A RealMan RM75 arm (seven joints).
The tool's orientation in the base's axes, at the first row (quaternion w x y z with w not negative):
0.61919, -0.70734, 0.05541, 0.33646
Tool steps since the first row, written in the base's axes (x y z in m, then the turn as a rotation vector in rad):
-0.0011, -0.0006, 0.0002, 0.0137, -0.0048, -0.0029
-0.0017, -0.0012, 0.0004, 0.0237, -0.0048, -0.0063
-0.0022, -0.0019, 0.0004, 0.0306, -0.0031, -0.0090
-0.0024, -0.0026, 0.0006, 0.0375, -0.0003, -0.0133
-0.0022, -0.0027, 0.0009, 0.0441, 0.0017, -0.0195
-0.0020, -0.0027, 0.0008, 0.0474, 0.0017, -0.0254
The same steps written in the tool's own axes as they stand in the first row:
-0.0012, 0.0005, -0.0001, 0.0105, -0.0033, -0.0099
-0.0019, 0.0008, -0.0004, 0.0200, -0.0054, -0.0140
-0.0025, 0.0012, -0.0008, 0.0273, -0.0069, -0.0152
-0.0030, 0.0013, -0.0014, 0.0359, -0.0073, -0.0155
-0.0031, 0.0009, -0.0016, 0.0450, -0.0059, -0.0163
-0.0029, 0.0009, -0.0017, 0.0508, -0.0025, -0.0176

